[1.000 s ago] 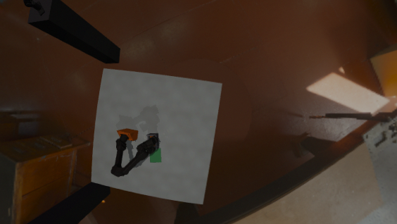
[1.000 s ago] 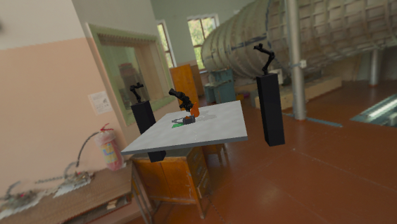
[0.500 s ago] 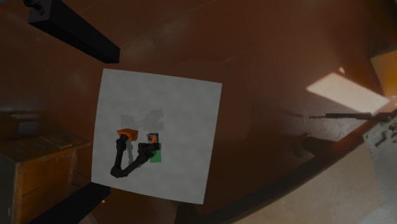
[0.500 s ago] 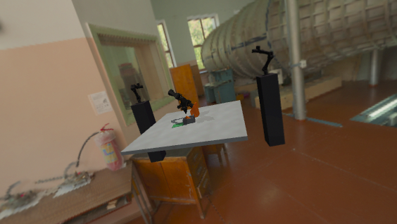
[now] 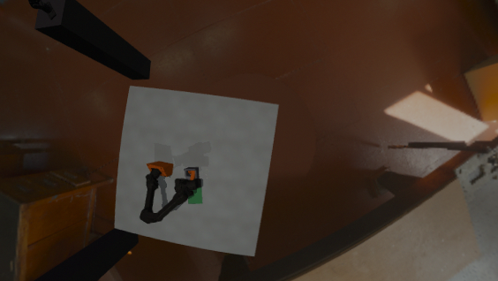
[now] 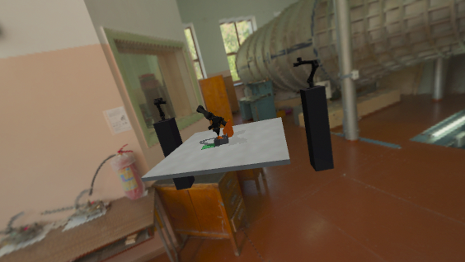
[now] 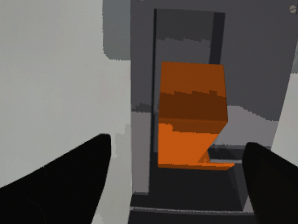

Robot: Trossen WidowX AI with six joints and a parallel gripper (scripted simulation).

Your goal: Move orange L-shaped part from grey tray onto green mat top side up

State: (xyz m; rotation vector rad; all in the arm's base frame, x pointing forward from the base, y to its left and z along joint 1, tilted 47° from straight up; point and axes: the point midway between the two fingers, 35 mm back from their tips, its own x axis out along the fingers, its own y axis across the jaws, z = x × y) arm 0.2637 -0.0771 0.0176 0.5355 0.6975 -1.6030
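The orange part lies 2 cm behind my gripper tip, 3 cm to the left of it and 6 cm below it. From my gripper tip the other things lie so: green mat (1 cm behind, 15 cm to the right, 12 cm below).
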